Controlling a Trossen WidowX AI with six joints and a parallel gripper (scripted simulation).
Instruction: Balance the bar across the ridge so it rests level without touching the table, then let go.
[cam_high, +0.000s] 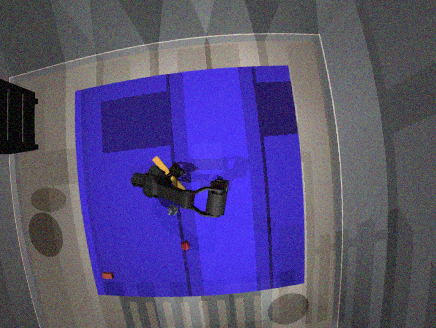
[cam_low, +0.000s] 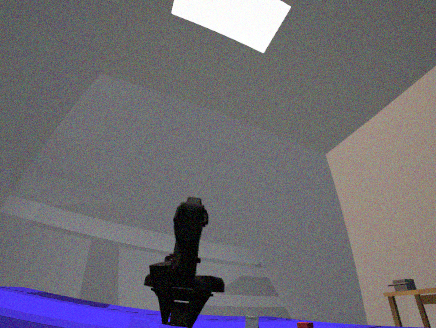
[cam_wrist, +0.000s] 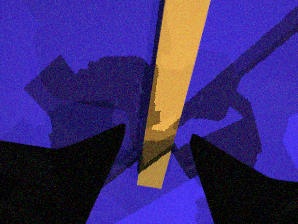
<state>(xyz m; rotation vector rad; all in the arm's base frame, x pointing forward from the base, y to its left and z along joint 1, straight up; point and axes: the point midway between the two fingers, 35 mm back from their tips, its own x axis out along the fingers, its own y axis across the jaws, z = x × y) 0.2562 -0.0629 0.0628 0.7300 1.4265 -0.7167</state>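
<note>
The yellow bar lies 20 mm to the right of my gripper tip, 20 mm below it and 10 mm ahead of it. The rest, counted from my gripper tip: flat red piece 560 mm to the left, 480 mm ahead, 20 mm below.
</note>
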